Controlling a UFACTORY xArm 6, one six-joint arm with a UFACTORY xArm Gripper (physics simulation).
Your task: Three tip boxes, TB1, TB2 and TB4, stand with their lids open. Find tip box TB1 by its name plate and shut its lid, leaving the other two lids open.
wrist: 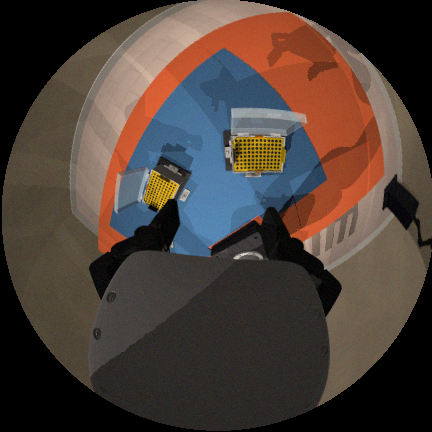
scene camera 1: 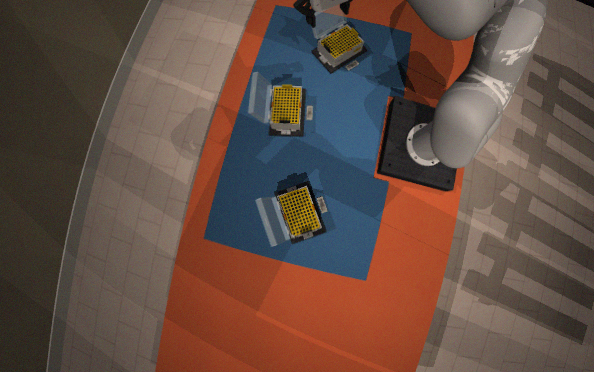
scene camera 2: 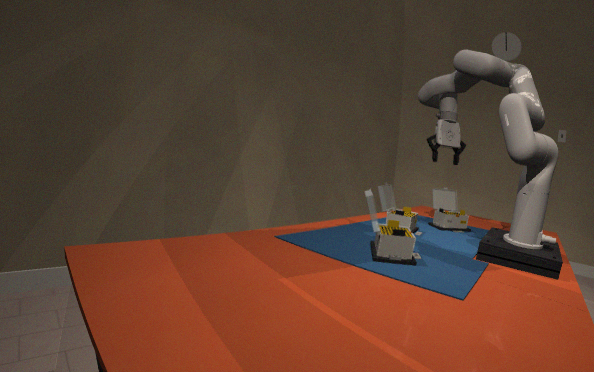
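Seen in the pictures: gripper, fingertip midpoint: (wrist: 220,214) (scene camera 1: 327,17) (scene camera 2: 445,163); arm's base at its link origin: (wrist: 247,258) (scene camera 1: 425,144) (scene camera 2: 522,242).
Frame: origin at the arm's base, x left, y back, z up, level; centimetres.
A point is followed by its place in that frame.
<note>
Three tip boxes with yellow racks stand on the blue mat, lids upright. The top box (scene camera 1: 342,42) @(x -27.0, y -30.6, z 0.5 cm) (wrist: 258,154) @(x -27.1, y -31.0, z 0.6 cm) has its clear lid (scene camera 1: 329,24) @(x -31.5, y -35.8, z 2.6 cm) (wrist: 265,121) @(x -32.1, y -36.2, z 4.4 cm) open. The middle box (scene camera 1: 286,106) @(x -1.1, y -42.2, z 0.6 cm) (wrist: 161,191) @(x -2.6, y -42.0, z 0.6 cm) has its lid (scene camera 1: 259,97) @(x -0.7, y -49.5, z 4.8 cm) (wrist: 131,189) @(x 0.4, y -49.0, z 4.0 cm) open at its left. The lower box (scene camera 1: 301,212) (scene camera 2: 395,245) @(x 32.5, y -28.5, z -1.3 cm) has its lid (scene camera 1: 272,221) @(x 31.3, y -37.4, z 4.8 cm) open; the hand mostly hides it in the wrist view. Small name plates (scene camera 1: 321,204) (wrist: 185,195) lie beside the boxes, too small to read, so I cannot tell which is TB1. My gripper (scene camera 1: 328,12) @(x -19.7, y -34.9, z 20.0 cm) (scene camera 2: 445,161) @(x -19.7, y -34.9, z 20.0 cm) (wrist: 220,214) @(x -19.7, y -34.9, z 20.0 cm) is open and empty, high above the mat.
The blue mat (scene camera 1: 340,260) @(x 38.1, y -16.8, z -5.1 cm) (scene camera 2: 430,282) @(x 38.9, y -16.2, z -5.1 cm) (wrist: 205,187) @(x -9.6, y -32.5, z -5.1 cm) lies on the orange table (scene camera 1: 310,325) @(x 59.6, y -20.4, z -5.4 cm) (scene camera 2: 200,295) @(x 76.3, y -37.5, z -5.4 cm). The arm's black base (scene camera 1: 400,160) @(x 6.6, y -6.9, z -0.1 cm) (scene camera 2: 520,255) @(x 10.9, y 0.2, z -1.5 cm) (wrist: 235,245) @(x -2.3, y -10.7, z 0.3 cm) stands at the mat's edge. Walls rise behind the table in scene camera 2.
</note>
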